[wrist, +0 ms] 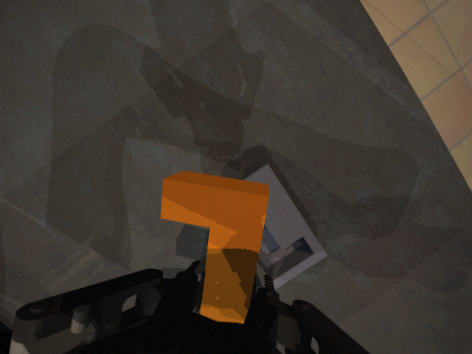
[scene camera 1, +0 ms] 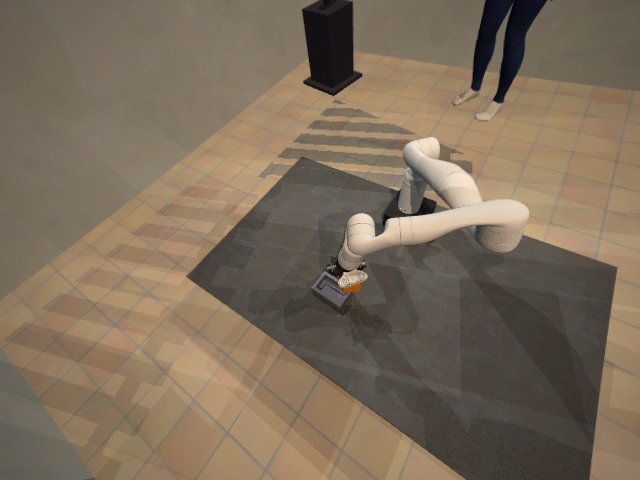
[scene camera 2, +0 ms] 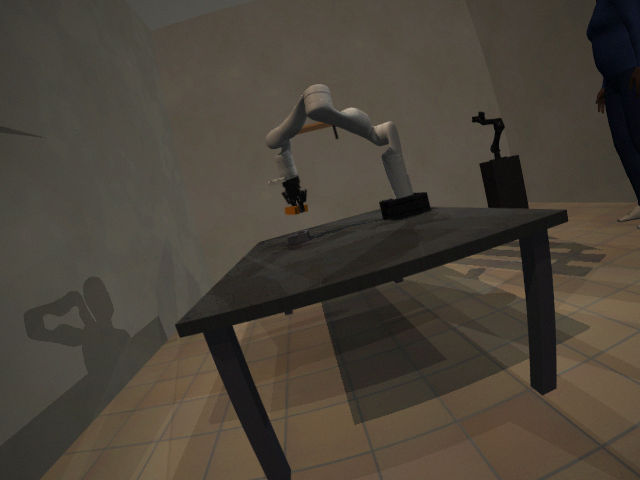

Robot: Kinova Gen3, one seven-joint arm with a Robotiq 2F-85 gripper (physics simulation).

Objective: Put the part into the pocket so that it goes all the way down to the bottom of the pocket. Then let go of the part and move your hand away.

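Where they show: gripper, fingertip midpoint: (wrist: 232, 273) (scene camera 1: 342, 275) (scene camera 2: 299, 212); arm's base at its link origin: (scene camera 1: 408, 205) (scene camera 2: 402, 196).
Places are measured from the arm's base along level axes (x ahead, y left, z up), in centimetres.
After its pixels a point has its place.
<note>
An orange L-shaped part (scene camera 1: 351, 288) {x 48.0, y 9.3, z 7.6 cm} (scene camera 2: 292, 210) {x 46.6, y 10.2, z 6.4 cm} (wrist: 232, 220) {x 47.7, y 7.3, z 8.0 cm} is held between the fingers of my gripper (scene camera 2: 296, 206) {x 45.3, y 2.4, z 4.7 cm} (wrist: 232, 273) {x 45.3, y 2.4, z 4.7 cm}, which is shut on its long leg. A grey block with a pocket (scene camera 1: 330, 295) {x 51.6, y 1.5, z -4.3 cm} (scene camera 2: 298, 237) {x 47.9, y 6.8, z -5.5 cm} (wrist: 286, 210) {x 52.2, y 1.3, z -4.3 cm} lies on the table. In the scene camera 2 view the part is in the air, clearly above the block. In the wrist view the part covers the left portion of the block, and the block is turned relative to the part. A piece of the pocket's recess shows right of the part; the rest is hidden.
The dark table (scene camera 1: 465, 330) {x 28.7, y 43.9, z -7.9 cm} (scene camera 2: 351, 258) {x 24.9, y 62.9, z -7.9 cm} carries the block and the arm's black base (scene camera 1: 424, 207) {x -3.4, y 5.5, z -0.1 cm} (scene camera 2: 404, 206) {x 1.5, y 9.9, z -3.5 cm}. A black pedestal (scene camera 1: 330, 46) (scene camera 2: 504, 180) and a standing person (scene camera 1: 509, 46) (scene camera 2: 617, 56) are on the floor beyond the table.
</note>
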